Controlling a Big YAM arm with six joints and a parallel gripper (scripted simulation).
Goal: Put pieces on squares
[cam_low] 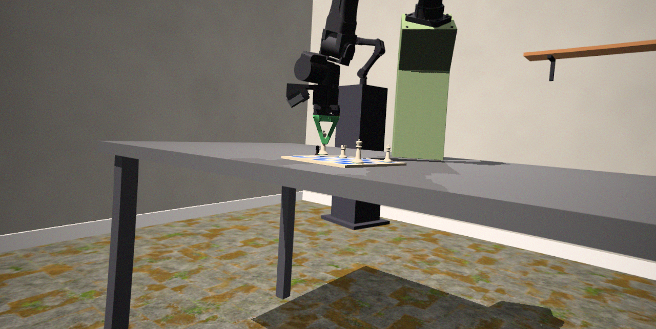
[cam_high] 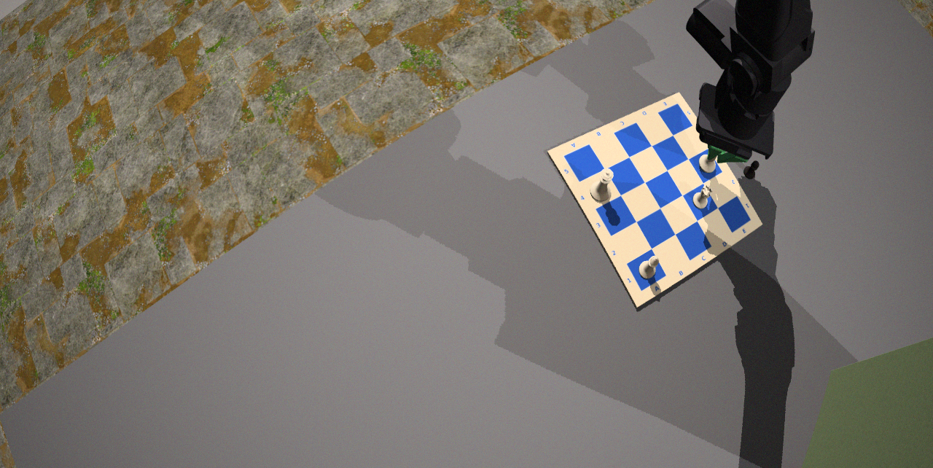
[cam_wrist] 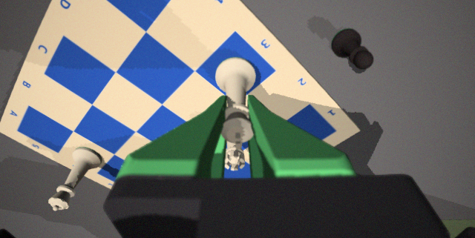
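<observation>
The white king lies right at my hand. The rest, counted from my hand: board (70 mm to the left, 40 mm below); white pawn (140 mm to the left, 80 mm behind, 20 mm below); black pawn (70 mm to the right, 30 mm below, 30 mm behind).
</observation>
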